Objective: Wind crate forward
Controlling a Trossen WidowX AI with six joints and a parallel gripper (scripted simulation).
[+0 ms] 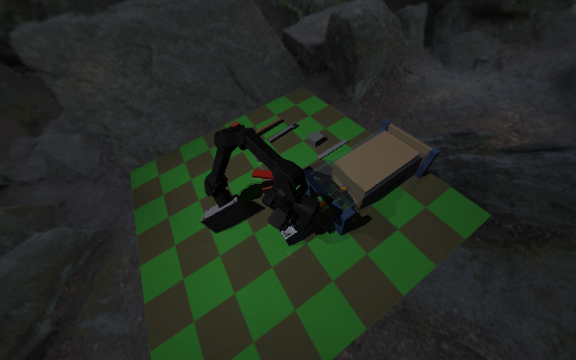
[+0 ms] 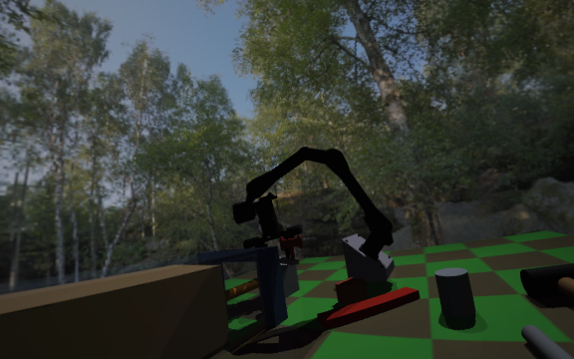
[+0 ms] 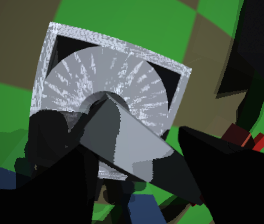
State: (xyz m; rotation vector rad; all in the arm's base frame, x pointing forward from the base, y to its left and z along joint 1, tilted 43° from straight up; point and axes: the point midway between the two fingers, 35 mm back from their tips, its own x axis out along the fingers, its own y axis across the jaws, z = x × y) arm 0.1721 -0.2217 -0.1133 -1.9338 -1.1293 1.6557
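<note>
Now: gripper tip 3 cm to the right of the winch handle, 2 cm below it and 2 cm short of it. Also, from my gripper tip: winch: 6 cm below, 3 cm to the right, 2 cm behind; blue steel frame: 15 cm ahead, 3 cm to the right, 1 cm above; red grip: 7 cm to the left, 5 cm above, 4 cm ahead.
</note>
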